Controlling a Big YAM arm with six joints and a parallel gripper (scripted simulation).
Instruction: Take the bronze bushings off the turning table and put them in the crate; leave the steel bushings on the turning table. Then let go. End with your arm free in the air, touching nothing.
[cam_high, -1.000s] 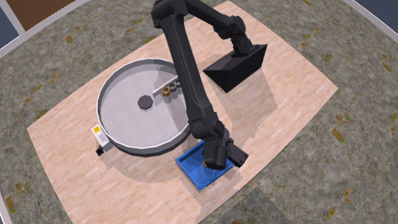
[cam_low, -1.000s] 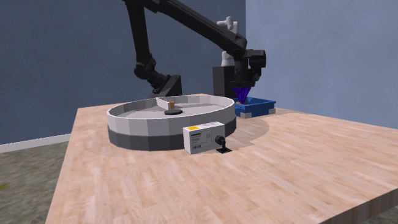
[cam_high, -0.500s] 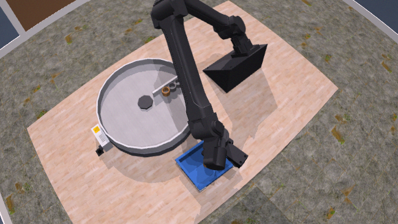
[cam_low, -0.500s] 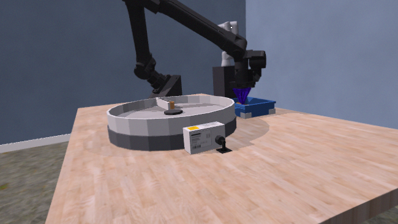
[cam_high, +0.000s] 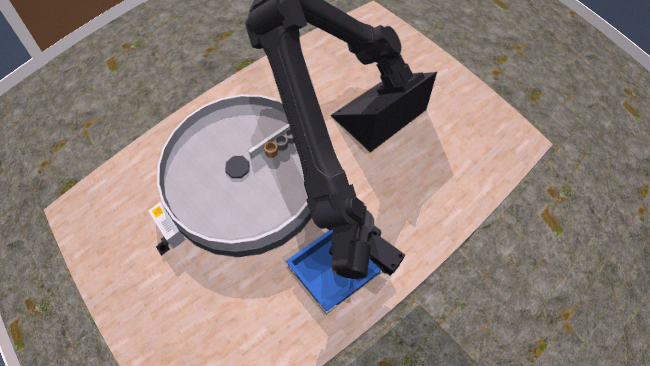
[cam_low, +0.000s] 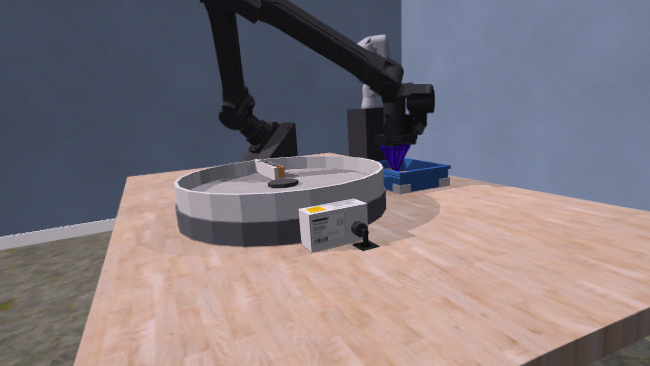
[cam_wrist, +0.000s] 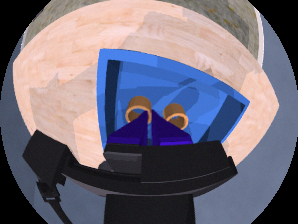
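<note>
My gripper is now 4 cm short of the blue crate, 1 cm to the left of it and 1 cm above it. Also, from my hand: grey turning table: 5 cm ahead, 35 cm to the right, 2 cm above.
</note>
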